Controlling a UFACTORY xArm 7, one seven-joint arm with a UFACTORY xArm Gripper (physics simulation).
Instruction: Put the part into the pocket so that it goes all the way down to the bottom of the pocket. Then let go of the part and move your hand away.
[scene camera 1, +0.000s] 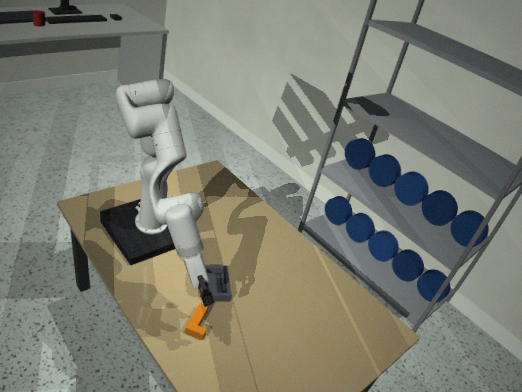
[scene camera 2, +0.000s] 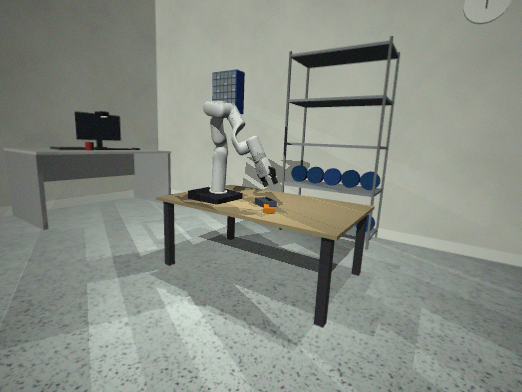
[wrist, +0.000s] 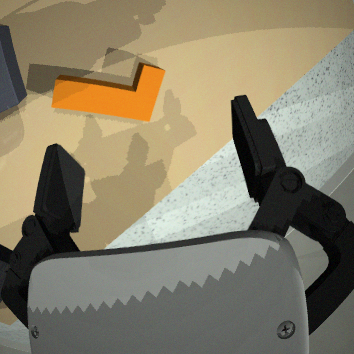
Note:
My gripper (scene camera 1: 206, 295) is open and holds nothing. Also in view: an orange L-shaped part (wrist: 70, 92).
My gripper shows as well in the wrist view (wrist: 144, 135).

